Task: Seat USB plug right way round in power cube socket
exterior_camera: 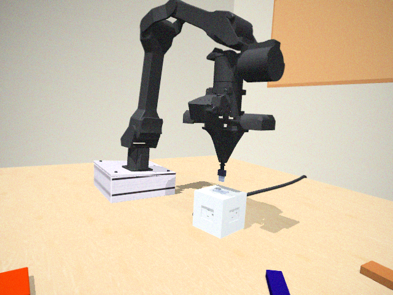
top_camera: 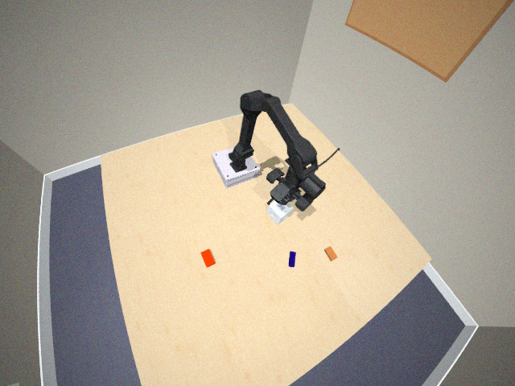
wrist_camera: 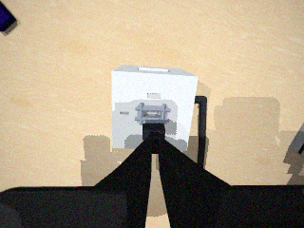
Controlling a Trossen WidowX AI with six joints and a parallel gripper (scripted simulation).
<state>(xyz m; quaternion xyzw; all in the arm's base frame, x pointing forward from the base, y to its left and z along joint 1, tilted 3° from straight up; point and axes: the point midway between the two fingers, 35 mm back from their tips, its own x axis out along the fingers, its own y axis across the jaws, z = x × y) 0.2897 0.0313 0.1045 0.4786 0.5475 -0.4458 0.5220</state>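
My gripper tip is now 20 mm above the dark USB plug. The rest, counted from my gripper tip: blue block: 200 mm ahead, 80 mm to the right, 130 mm below; then orange-red block: 10 mm ahead, 360 mm to the right, 130 mm below; then tan block: 280 mm ahead, 80 mm to the left, 130 mm below.
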